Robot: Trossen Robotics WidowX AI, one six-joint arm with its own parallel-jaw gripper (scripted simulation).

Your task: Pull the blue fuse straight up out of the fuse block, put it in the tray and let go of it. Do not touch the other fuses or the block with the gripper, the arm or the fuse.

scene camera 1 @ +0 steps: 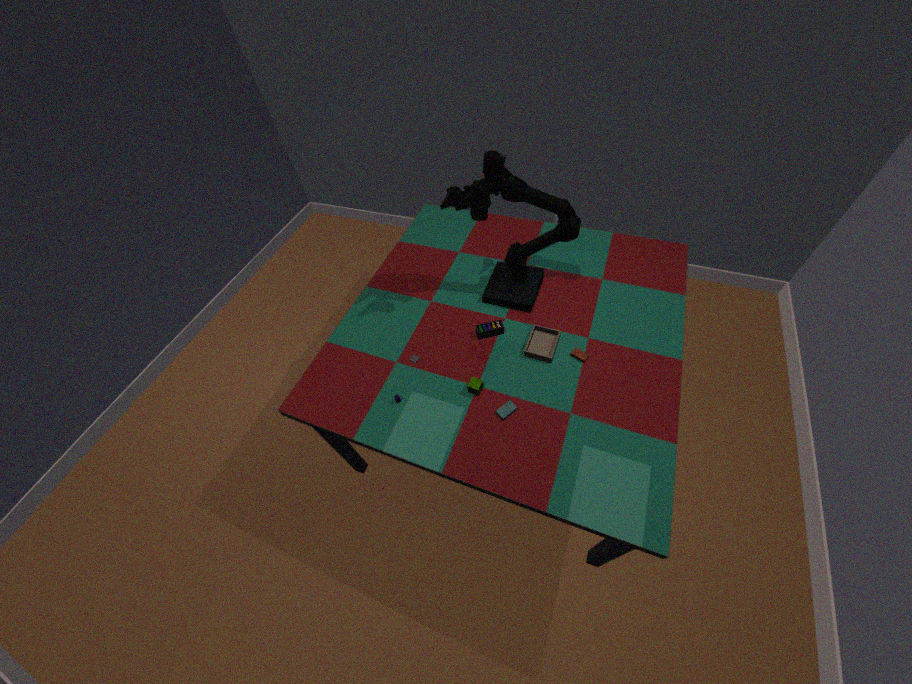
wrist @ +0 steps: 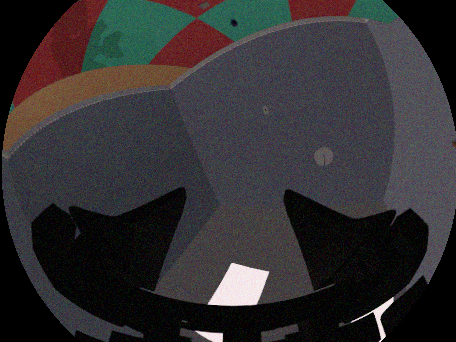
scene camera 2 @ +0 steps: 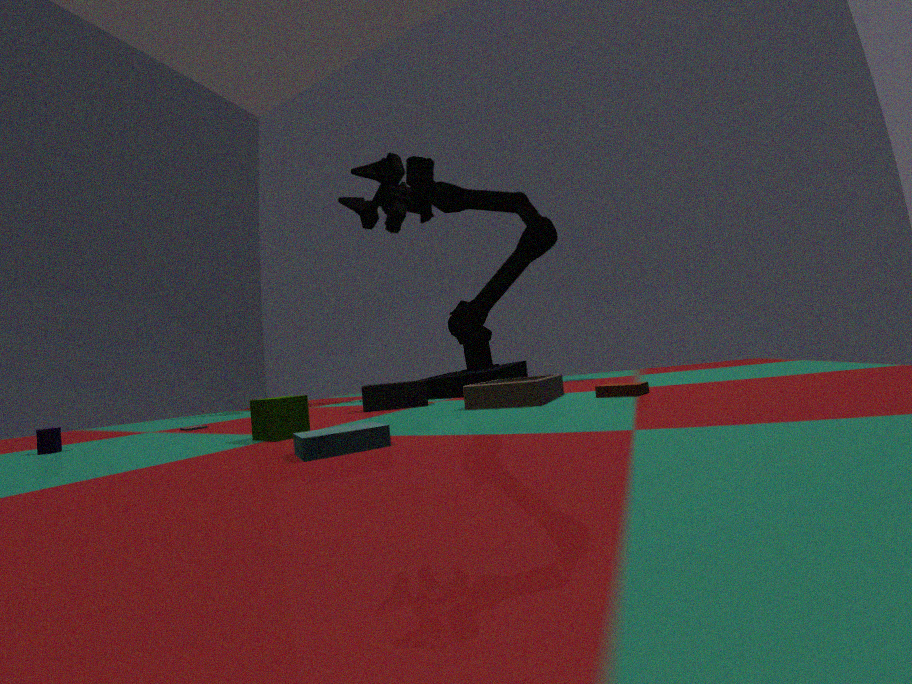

Scene:
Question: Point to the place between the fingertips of my gripper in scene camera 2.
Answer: At 344,186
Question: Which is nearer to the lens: the light blue slab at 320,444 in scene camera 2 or the green cube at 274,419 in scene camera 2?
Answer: The light blue slab.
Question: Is my gripper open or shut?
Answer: Open.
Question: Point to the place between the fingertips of my gripper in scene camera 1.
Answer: At 448,208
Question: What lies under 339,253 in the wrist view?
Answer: My gripper.

